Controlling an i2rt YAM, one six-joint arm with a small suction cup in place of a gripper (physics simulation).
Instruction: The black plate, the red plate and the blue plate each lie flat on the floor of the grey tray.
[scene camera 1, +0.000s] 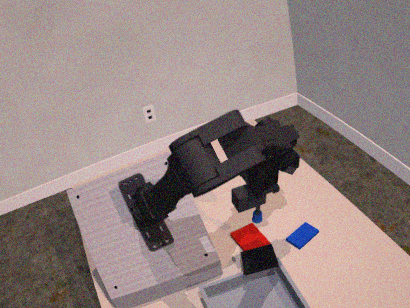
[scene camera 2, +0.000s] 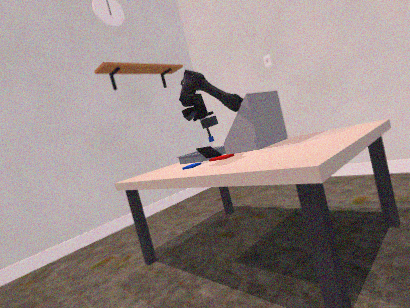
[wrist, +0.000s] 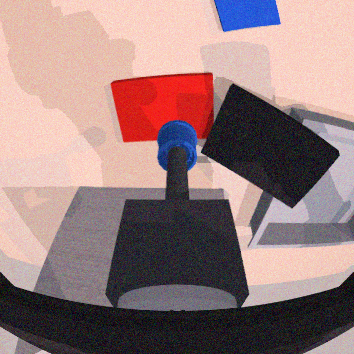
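Where they show: hand, its tool point: (scene camera 1: 257, 219) (scene camera 2: 212, 141) (wrist: 176, 137); arm's base, origin of its link: (scene camera 1: 145, 212) (scene camera 2: 249, 112).
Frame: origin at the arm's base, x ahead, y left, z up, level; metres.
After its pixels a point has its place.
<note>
The red plate (scene camera 1: 250, 237) @[x 0.255, y -0.068, z -0.190 m] (scene camera 2: 221, 157) @[x 0.287, y -0.040, z -0.190 m] (wrist: 162, 102) @[x 0.262, y -0.071, z -0.189 m] lies on the table beside the grey tray. The blue plate (scene camera 1: 302, 235) @[x 0.383, y -0.162, z -0.191 m] (scene camera 2: 191, 166) @[x 0.423, y -0.125, z -0.193 m] (wrist: 248, 12) @[x 0.358, y -0.164, z -0.190 m] lies flat on the table, apart from the others. The black plate (scene camera 1: 259, 259) @[x 0.214, y -0.192, z -0.146 m] (scene camera 2: 208, 152) @[x 0.234, y -0.169, z -0.158 m] (wrist: 270, 145) @[x 0.227, y -0.183, z -0.151 m] is tilted, leaning over the tray's wall, with its lower end by the red plate. The grey tray (scene camera 1: 212, 289) @[x 0.067, y -0.197, z -0.170 m] (scene camera 2: 187, 159) @[x 0.232, y -0.354, z -0.176 m] (wrist: 300, 234) @[x 0.033, y -0.284, z -0.170 m] shows in part in scene camera 1 and the wrist view. My suction cup (scene camera 1: 257, 217) (scene camera 2: 211, 139) (wrist: 177, 145) is open, holds nothing and hangs above the table near the red plate.
The arm stands on a grey ridged base block (scene camera 1: 150, 250) @[x -0.031, y -0.068, z -0.068 m] (scene camera 2: 267, 117) @[x -0.012, y 0.093, z -0.051 m] (wrist: 85, 235) @[x 0.132, y 0.039, z -0.106 m], beside the tray. The pale table (scene camera 1: 350, 260) @[x 0.441, y -0.337, z -0.200 m] (scene camera 2: 280, 165) @[x 0.591, y 0.427, z -0.200 m] carries the plates and tray. A wooden shelf (scene camera 2: 140, 68) is fixed to the wall behind.
</note>
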